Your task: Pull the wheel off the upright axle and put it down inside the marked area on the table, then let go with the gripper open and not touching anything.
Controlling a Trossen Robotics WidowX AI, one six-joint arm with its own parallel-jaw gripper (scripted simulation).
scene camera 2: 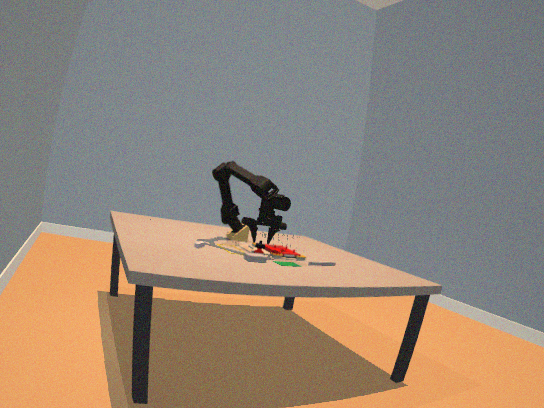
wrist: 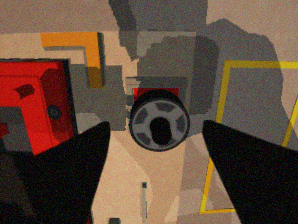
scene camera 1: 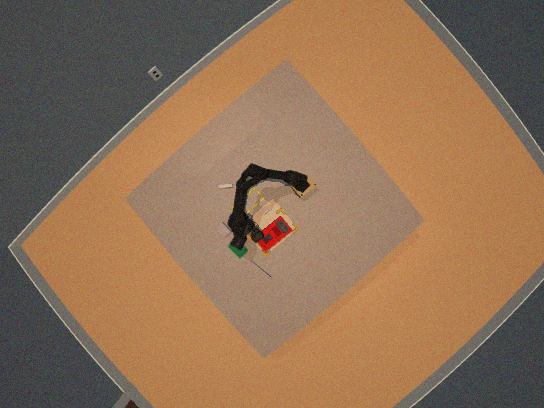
Scene:
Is the gripper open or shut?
Open.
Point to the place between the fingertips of the gripper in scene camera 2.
261, 243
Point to a wheel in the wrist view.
152, 104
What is the gripper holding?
Nothing.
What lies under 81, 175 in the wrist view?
The gripper.

